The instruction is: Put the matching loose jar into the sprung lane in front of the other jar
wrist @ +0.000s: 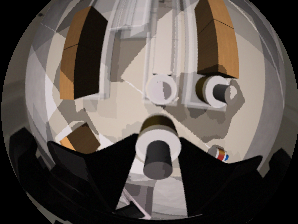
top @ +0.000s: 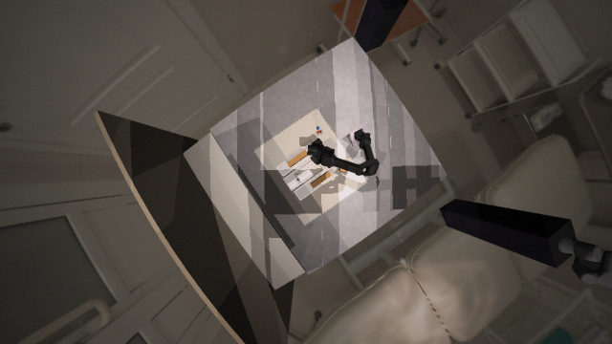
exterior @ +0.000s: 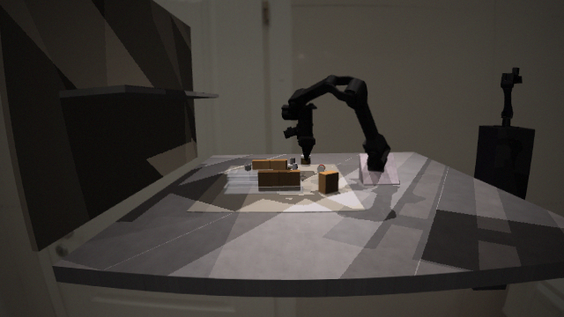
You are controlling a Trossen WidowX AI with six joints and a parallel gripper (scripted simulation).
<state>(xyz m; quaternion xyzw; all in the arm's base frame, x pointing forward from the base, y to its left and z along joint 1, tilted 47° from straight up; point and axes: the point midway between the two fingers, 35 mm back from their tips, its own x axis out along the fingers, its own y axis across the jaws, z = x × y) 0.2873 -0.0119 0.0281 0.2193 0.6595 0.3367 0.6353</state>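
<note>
My gripper tip is 6 cm short of the jar, 7 cm to the left of it and 4 cm above it. Round my gripper tip: clear lane rack 19 cm ahead, 5 cm to the left, 7 cm below; then brown block 9 cm behind, 14 cm to the left, 5 cm below.
</note>
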